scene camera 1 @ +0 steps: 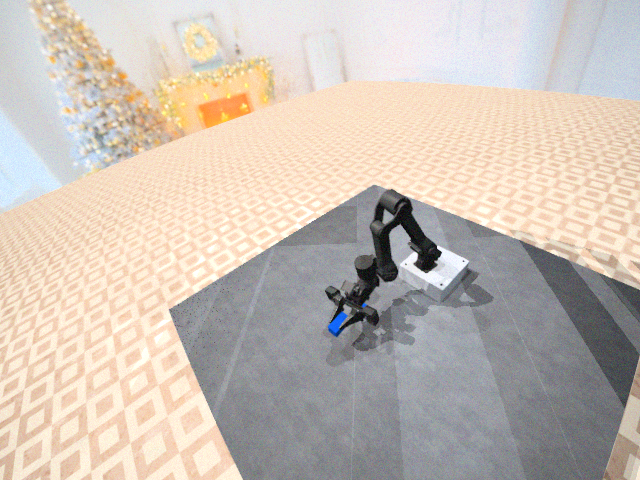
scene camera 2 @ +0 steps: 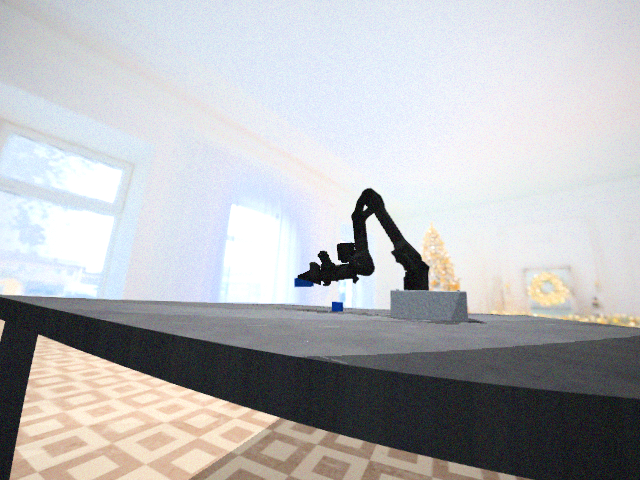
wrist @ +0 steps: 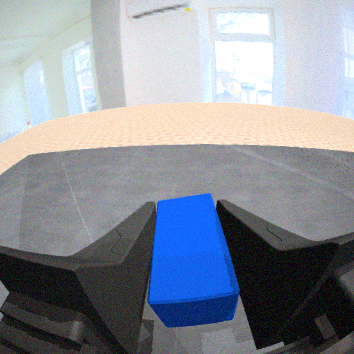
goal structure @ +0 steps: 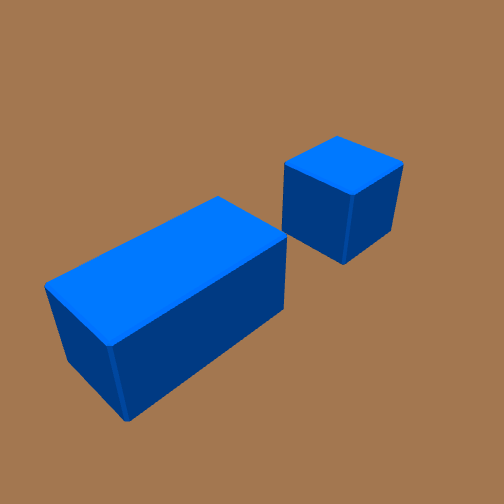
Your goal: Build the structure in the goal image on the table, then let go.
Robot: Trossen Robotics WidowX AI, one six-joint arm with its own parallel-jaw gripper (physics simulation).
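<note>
A long blue block is held between the two black fingers of my gripper. The gripper is shut on it and holds it above the grey table. The block points forward, away from the wrist. A second blue block rests on the table in scene camera 2, lower than the held block and between it and the arm's base. In scene camera 1 a small blue patch shows behind the gripper; which block it belongs to is unclear.
The arm's pale box-shaped base stands on the table behind the gripper. The arm's shadow falls on the table beside it. The table's far edge crosses the wrist view, with patterned floor beyond.
</note>
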